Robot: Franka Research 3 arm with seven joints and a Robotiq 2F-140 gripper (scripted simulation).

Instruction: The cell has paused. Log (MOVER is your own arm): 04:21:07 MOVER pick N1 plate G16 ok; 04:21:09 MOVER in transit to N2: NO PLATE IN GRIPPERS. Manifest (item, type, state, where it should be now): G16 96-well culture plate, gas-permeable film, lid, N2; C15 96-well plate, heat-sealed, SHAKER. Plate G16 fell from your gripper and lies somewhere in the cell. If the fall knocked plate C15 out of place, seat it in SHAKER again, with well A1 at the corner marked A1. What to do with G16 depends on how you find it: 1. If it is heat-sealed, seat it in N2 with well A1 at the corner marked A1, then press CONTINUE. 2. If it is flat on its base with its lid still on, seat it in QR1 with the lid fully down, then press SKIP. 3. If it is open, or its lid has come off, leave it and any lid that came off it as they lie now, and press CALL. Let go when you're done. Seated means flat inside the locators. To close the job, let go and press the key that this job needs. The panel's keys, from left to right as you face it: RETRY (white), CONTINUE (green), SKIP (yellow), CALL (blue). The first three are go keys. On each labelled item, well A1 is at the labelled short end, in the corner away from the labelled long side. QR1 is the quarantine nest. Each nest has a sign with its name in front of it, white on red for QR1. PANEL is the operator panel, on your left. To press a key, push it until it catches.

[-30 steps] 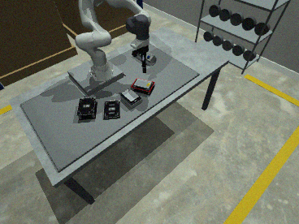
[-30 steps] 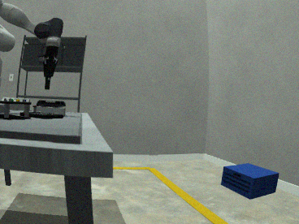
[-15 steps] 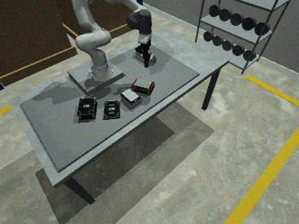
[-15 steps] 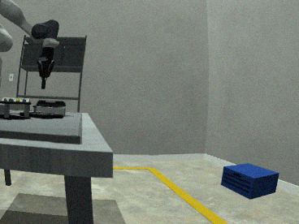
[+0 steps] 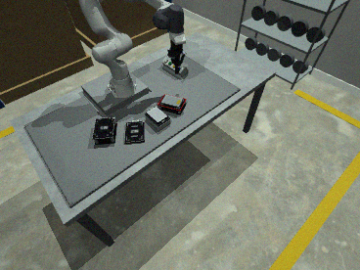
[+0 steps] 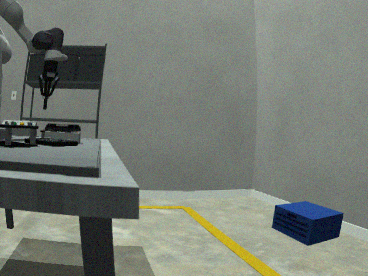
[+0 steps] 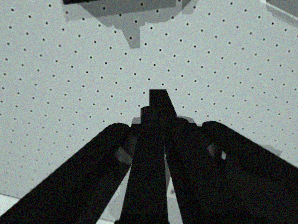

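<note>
The yellow SKIP key lies 160 mm behind my hand, 120 mm to the left of it and 110 mm below it. From my hand the other things lie so: blue CALL key 110 mm behind, 120 mm to the left, 110 mm below; plate lid 110 mm ahead, 150 mm to the right, 120 mm below; QR1 nest 110 mm ahead, 150 mm to the right, 140 mm below.
</note>
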